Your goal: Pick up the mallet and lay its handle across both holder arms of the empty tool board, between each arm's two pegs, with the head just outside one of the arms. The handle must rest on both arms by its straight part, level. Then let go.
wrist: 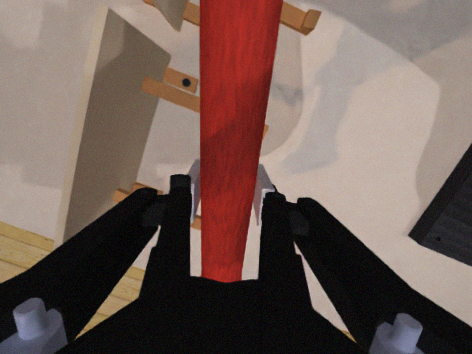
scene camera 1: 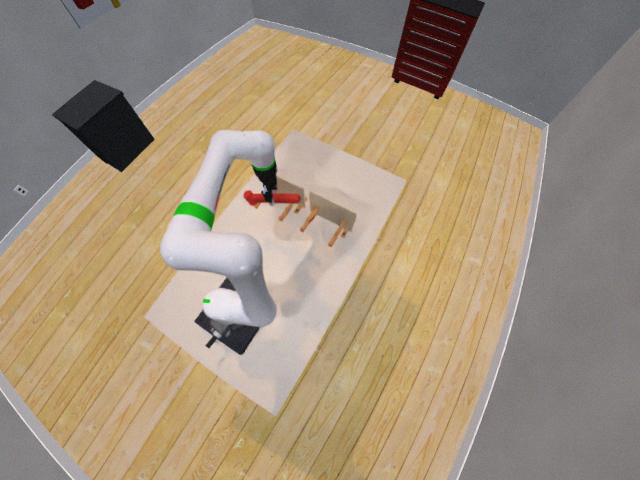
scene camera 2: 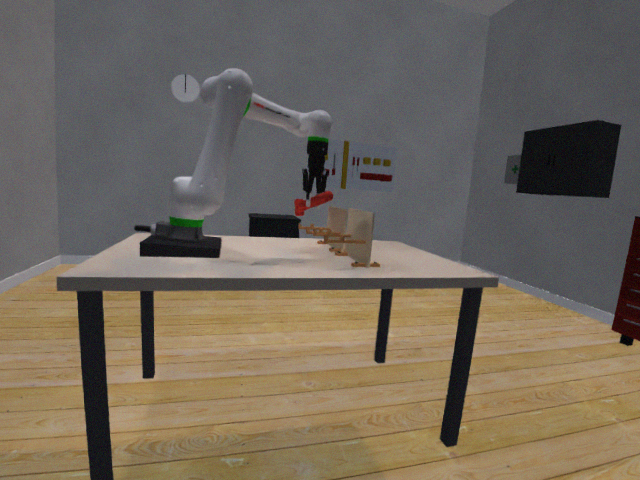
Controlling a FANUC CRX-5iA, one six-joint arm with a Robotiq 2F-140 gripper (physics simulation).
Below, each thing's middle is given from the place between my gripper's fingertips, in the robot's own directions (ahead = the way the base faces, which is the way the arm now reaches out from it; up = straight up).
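The red mallet [wrist: 237, 52]: relative to my hand, 2 cm above.
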